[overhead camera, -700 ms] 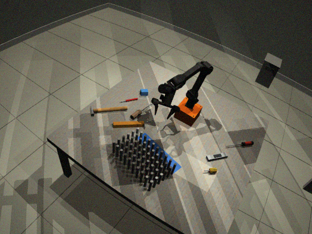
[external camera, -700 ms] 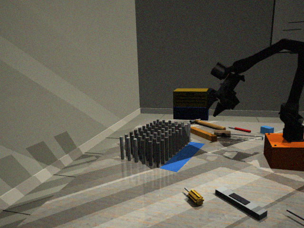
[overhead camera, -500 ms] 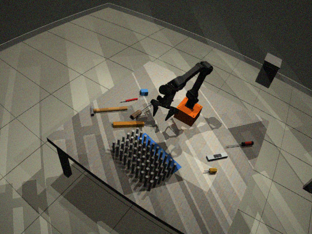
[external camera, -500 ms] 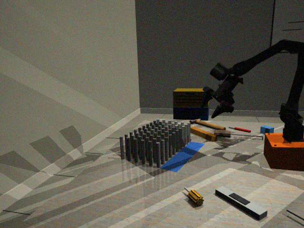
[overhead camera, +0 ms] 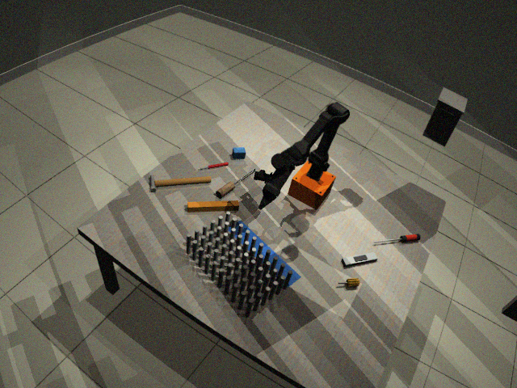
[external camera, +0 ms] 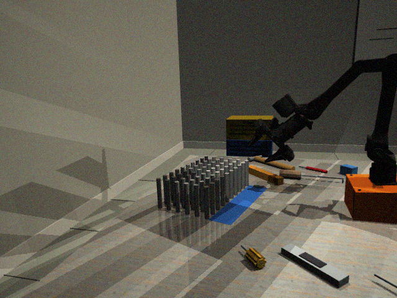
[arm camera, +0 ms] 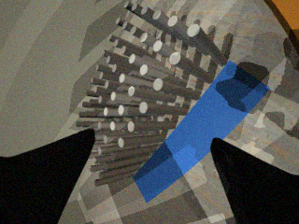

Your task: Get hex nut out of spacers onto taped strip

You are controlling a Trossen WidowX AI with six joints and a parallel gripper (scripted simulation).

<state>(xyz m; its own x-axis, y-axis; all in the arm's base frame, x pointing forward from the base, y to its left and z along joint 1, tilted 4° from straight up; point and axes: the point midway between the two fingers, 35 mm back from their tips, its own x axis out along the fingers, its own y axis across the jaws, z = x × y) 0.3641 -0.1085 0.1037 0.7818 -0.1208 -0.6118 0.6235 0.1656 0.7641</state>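
Right now the orange bar is 4 cm behind my gripper tip, 22 cm to the right of it and 15 cm below it. The rest, counted from my gripper tip: hex nut: 19 cm ahead, 3 cm to the right, 16 cm below; blue taped strip: 6 cm ahead, 7 cm to the left, 17 cm below; wooden-handled tool: 26 cm behind, 19 cm to the right, 15 cm below.
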